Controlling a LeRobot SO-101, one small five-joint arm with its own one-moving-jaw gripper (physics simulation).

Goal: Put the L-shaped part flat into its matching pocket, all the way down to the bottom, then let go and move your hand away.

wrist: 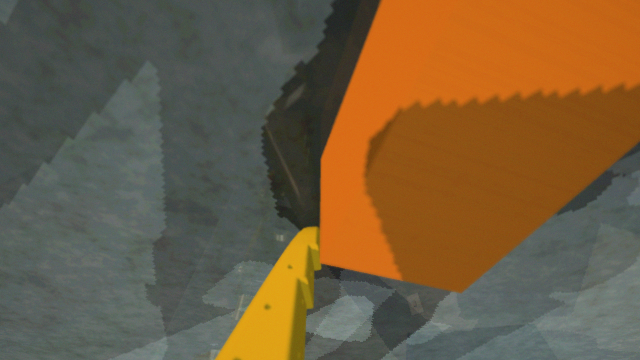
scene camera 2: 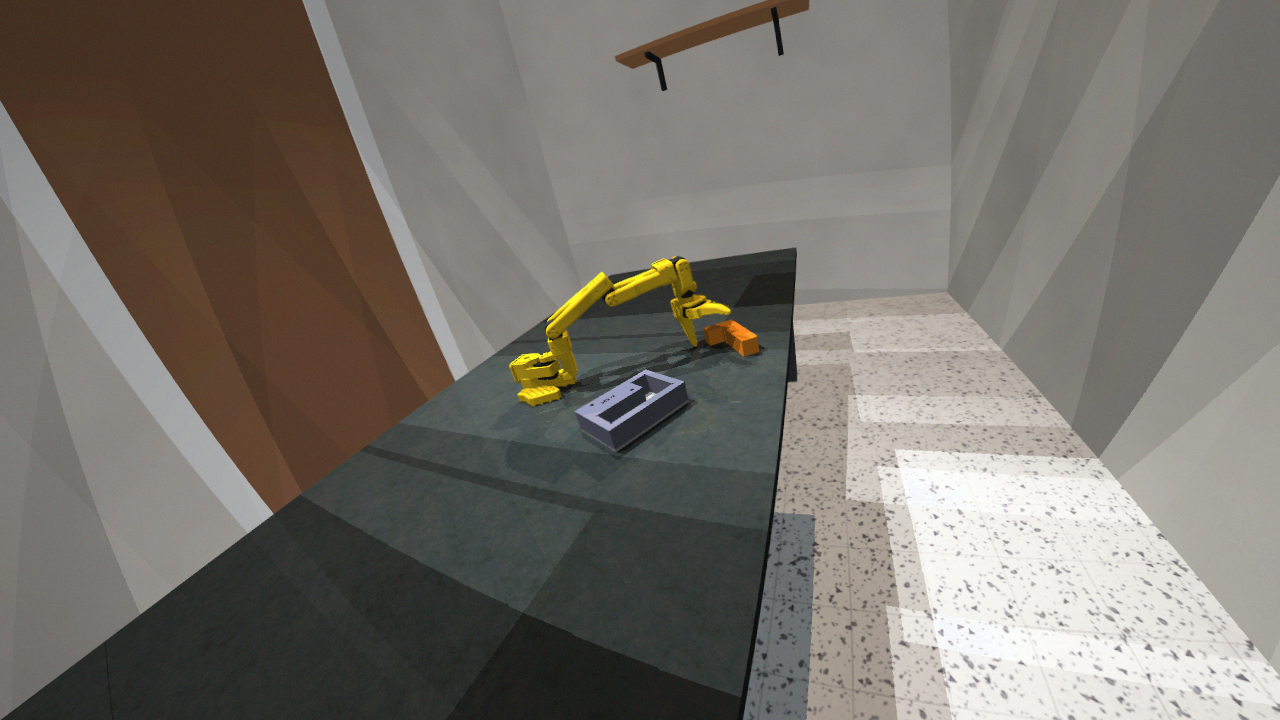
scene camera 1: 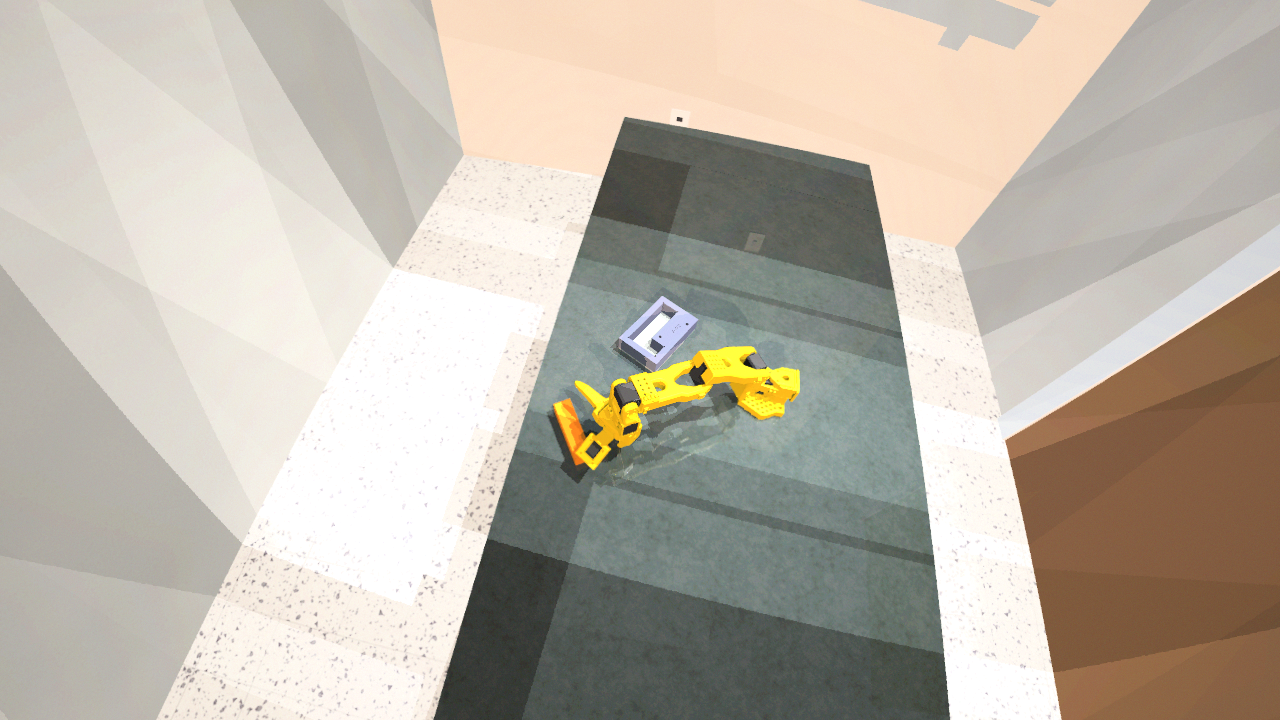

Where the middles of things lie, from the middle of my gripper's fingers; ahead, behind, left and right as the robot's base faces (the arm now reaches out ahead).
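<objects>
The grey block with pocket (scene camera 2: 615, 419) sits 21 cm to the right of my hand, and it is also 8 cm behind my hand and 7 cm below it. As for the orange L-shaped part (scene camera 2: 743, 341), that one is 3 cm ahead of my hand, 3 cm to the left of it and 7 cm below it.
</objects>
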